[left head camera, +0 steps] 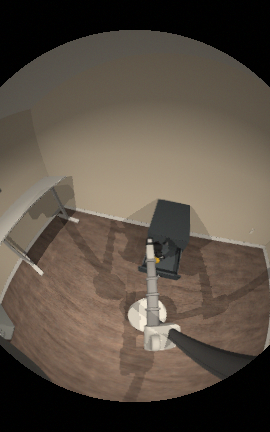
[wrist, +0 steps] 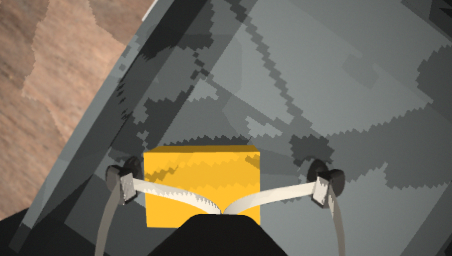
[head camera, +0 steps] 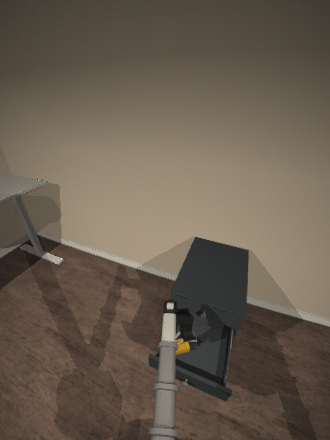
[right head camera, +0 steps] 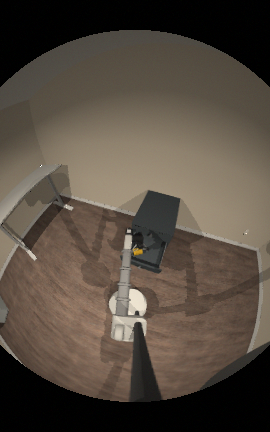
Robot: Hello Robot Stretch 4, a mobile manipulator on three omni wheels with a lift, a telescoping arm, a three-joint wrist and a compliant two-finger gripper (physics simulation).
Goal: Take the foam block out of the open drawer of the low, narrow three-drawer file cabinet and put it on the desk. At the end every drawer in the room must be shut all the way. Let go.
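Observation:
The yellow foam block (head camera: 183, 347) (left head camera: 157, 260) (right head camera: 138, 252) (wrist: 202, 170) lies in the open drawer (head camera: 210, 356) (right head camera: 150, 257) of the dark file cabinet (head camera: 215, 272) (left head camera: 171, 220) (right head camera: 157, 210). My gripper (wrist: 225, 174) is open over the block. In the wrist view the block lies between the spread fingertips, close to the left one, with a wider gap on the right. Whether the fingertips are level with the block is hard to tell. The arm hides part of the drawer in the head view. The desk (head camera: 20, 186) (left head camera: 30, 202) (right head camera: 25, 190) stands at the left.
The wall (head camera: 150, 150) runs behind the cabinet. The drawer's front panel (head camera: 192, 377) sticks out toward the robot base (left head camera: 140, 314) (right head camera: 116, 302). The drawer's side wall (wrist: 95, 125) is left of the block in the wrist view. The desk's leg (head camera: 27, 225) stands on the wooden floor.

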